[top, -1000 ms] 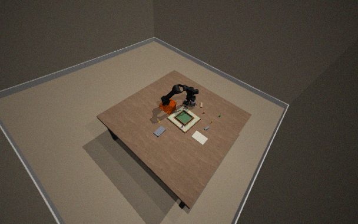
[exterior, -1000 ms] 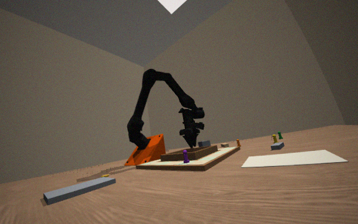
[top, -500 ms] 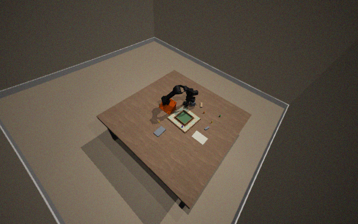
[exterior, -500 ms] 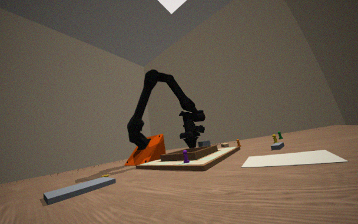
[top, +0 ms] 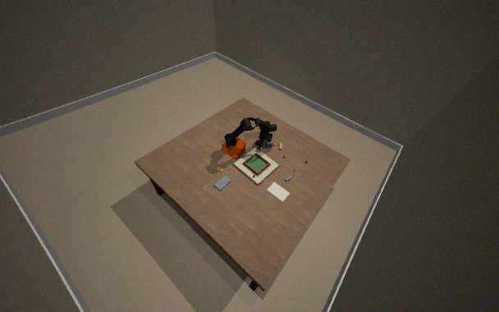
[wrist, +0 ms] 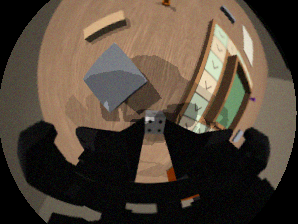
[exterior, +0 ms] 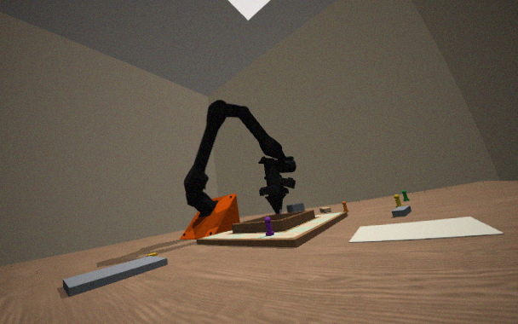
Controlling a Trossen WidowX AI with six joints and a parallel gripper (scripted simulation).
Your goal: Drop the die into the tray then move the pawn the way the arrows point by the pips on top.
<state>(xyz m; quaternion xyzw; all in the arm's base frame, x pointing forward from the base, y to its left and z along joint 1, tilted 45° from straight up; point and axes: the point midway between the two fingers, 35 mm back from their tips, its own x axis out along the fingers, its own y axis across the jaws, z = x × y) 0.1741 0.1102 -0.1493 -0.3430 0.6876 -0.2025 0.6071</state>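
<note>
The purple pawn is 15 cm ahead of my gripper tip and 31 cm to the right of it. Also, from my gripper tip: green dice tray 10 cm ahead, 19 cm to the right, 2 cm below; white die right at my gripper tip; tan block 14 cm ahead, 13 cm to the left, 2 cm below.
</note>
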